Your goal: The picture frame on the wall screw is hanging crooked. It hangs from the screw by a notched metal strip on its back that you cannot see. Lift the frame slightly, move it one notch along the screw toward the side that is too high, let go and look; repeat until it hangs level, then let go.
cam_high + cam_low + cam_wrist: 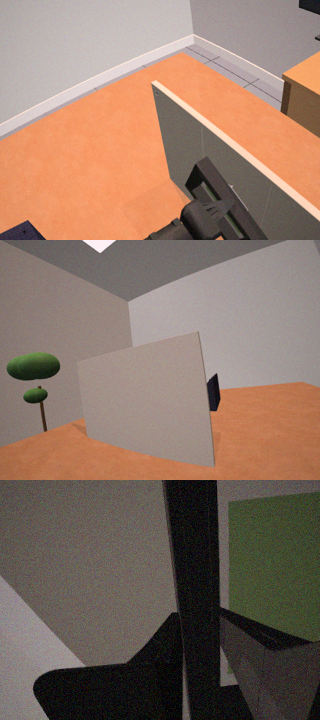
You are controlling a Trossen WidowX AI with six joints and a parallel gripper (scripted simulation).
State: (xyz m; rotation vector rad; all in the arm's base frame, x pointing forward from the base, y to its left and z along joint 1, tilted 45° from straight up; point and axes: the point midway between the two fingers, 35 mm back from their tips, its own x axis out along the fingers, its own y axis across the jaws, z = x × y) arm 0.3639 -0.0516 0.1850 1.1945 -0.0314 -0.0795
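The picture frame is 1 cm ahead of my gripper tip, 2 cm to the left of it and 5 cm below it. From my gripper tip the other things lie so: wall panel (2 cm ahead, 2 cm to the left, 5 cm below).
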